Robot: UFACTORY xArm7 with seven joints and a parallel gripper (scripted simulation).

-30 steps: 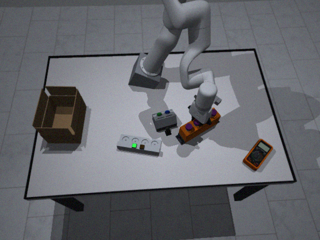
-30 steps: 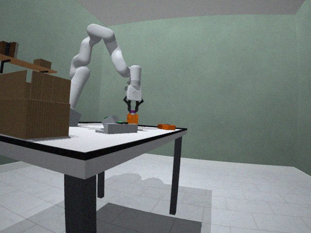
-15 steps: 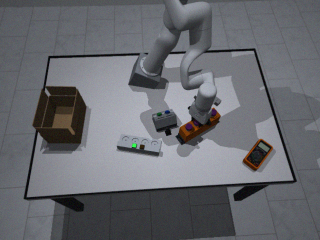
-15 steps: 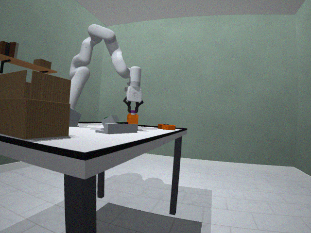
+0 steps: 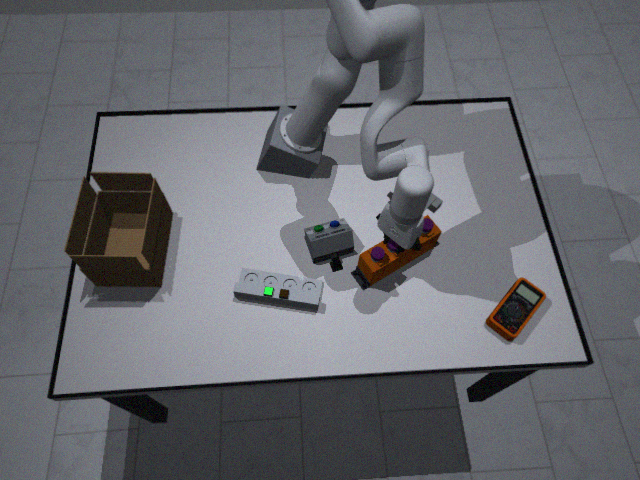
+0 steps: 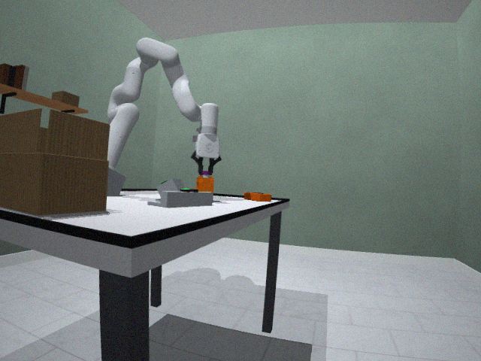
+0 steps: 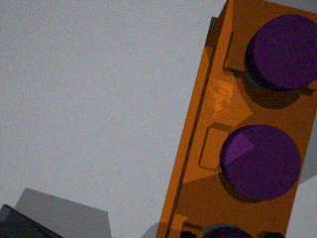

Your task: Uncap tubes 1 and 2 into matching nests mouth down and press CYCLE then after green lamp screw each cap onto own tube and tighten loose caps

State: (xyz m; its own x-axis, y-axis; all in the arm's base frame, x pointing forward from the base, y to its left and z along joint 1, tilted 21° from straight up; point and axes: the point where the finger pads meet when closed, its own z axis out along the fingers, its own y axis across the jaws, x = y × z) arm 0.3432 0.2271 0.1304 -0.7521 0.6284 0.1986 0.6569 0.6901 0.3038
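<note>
The purple cap lies 3 cm behind my hand, 4 cm to the left of it and 1 cm below it. Round my hand: tube 1 (6 cm behind, 9 cm to the left, 1 cm below); then blue key (8 cm behind, 15 cm to the right, 6 cm below); then grey key housing (5 cm behind, 17 cm to the right, 8 cm below).
</note>
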